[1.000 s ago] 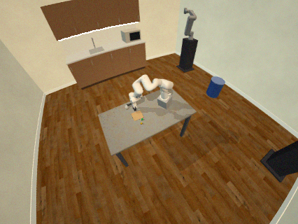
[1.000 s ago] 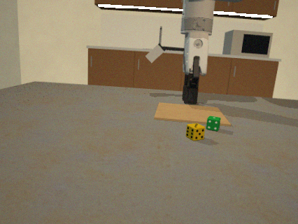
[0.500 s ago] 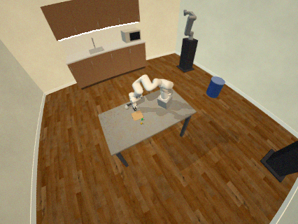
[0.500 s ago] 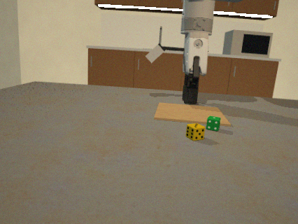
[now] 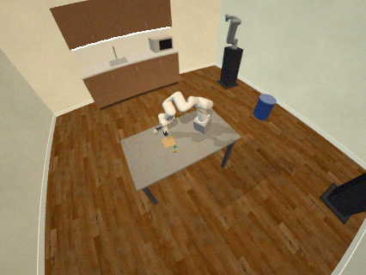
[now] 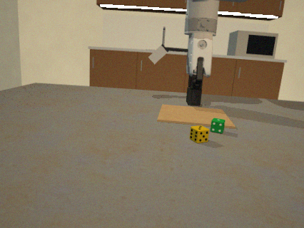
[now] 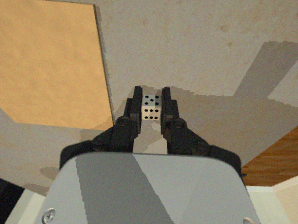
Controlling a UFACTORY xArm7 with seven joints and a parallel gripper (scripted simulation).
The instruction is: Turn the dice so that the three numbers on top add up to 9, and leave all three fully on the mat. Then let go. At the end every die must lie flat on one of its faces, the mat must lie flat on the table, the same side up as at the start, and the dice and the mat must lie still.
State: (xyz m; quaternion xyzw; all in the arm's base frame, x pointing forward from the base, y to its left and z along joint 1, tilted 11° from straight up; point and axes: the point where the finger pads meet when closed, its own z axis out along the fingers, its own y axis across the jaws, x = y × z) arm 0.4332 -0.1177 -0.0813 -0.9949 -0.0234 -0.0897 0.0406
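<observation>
Right now the tan mat is 1 cm ahead of my hand, 12 cm to the left of it and 2 cm below it. From my hand the other things lie so: white die: 1 cm behind, 1 cm below; then green die: 2 cm behind, 21 cm to the left, 1 cm below; then yellow die: 1 cm ahead, 27 cm to the left, 1 cm below.
</observation>
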